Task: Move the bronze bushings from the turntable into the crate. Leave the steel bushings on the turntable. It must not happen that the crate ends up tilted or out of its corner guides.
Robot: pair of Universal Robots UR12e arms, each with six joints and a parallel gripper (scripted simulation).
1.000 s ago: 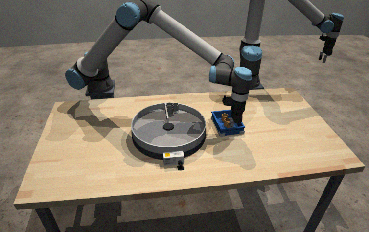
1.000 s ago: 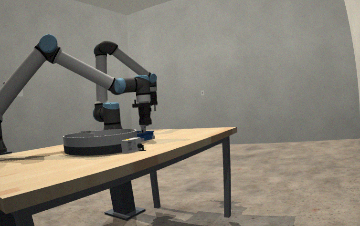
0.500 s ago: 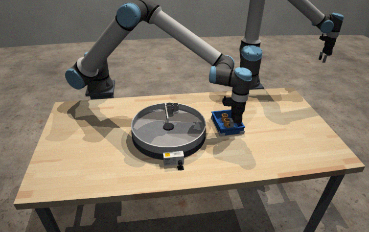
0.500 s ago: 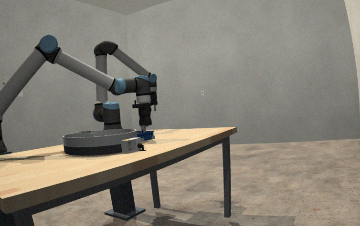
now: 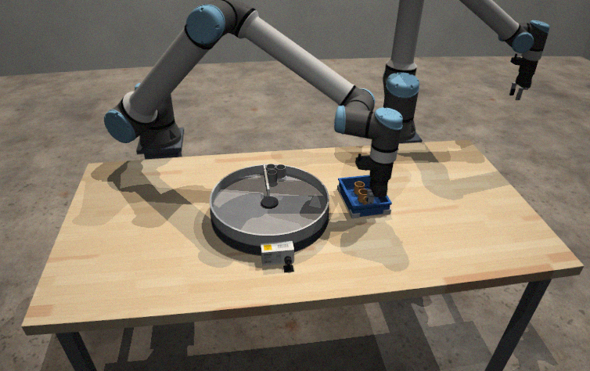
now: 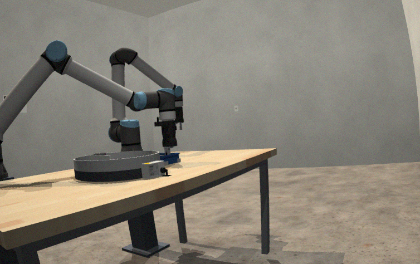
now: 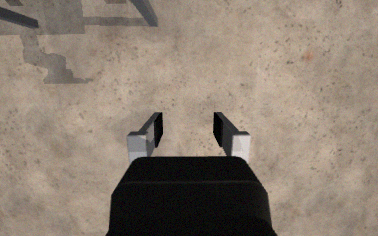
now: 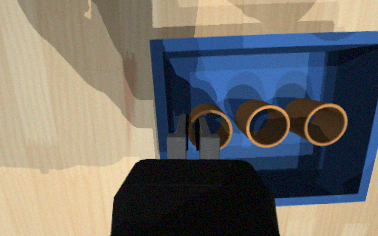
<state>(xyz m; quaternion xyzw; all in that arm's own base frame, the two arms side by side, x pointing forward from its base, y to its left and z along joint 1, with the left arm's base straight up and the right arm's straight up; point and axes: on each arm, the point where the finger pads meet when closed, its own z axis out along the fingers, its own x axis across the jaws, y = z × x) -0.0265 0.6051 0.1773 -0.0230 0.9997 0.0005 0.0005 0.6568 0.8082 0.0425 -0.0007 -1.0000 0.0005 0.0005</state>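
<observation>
Right now the blue crate is 70 mm behind my right hand, 10 mm to the right of it and 20 mm below it.
</observation>
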